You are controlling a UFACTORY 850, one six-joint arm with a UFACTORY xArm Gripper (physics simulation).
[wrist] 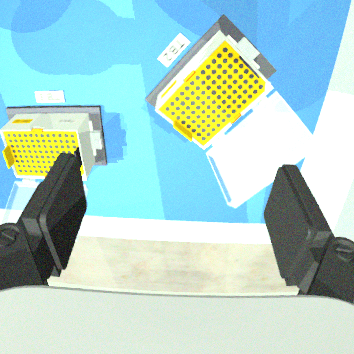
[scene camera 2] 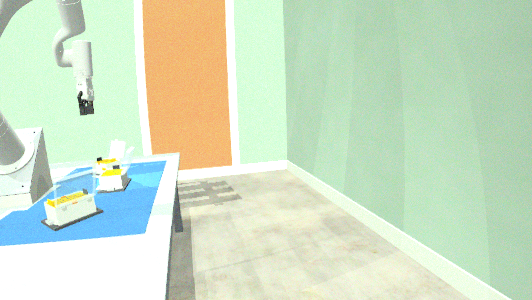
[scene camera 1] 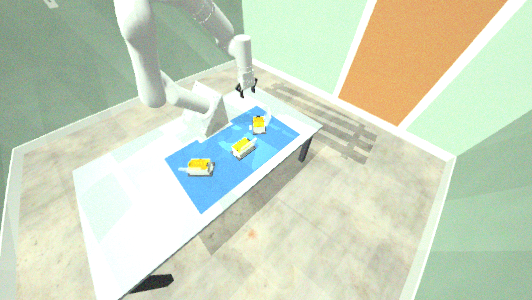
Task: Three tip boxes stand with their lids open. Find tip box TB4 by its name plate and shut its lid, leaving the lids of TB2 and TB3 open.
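My gripper (scene camera 1: 248,93) (scene camera 2: 86,112) (wrist: 176,184) is open and empty, high above the table's far end. The far tip box (scene camera 1: 258,125) (wrist: 212,95) stands turned; its plate (wrist: 174,50) appears to read TB2, and its pale lid (scene camera 2: 117,149) (wrist: 262,150) is open. The middle tip box (scene camera 1: 243,148) (scene camera 2: 113,180) (wrist: 41,152) has its clear lid (wrist: 20,197) open toward the front table edge. Its name plate (wrist: 49,96) is too small to read, and a finger partly covers the box. The nearest tip box (scene camera 1: 200,167) (scene camera 2: 72,209) is open too; its plate is unreadable. I cannot tell which box is TB4.
The boxes stand on a blue mat (scene camera 1: 200,195) (scene camera 2: 125,220) on the white table (scene camera 1: 150,230) (scene camera 2: 90,270). The robot base (scene camera 1: 216,120) (scene camera 2: 37,167) stands at the table's back side. Floor shows past the front table edge in the wrist view.
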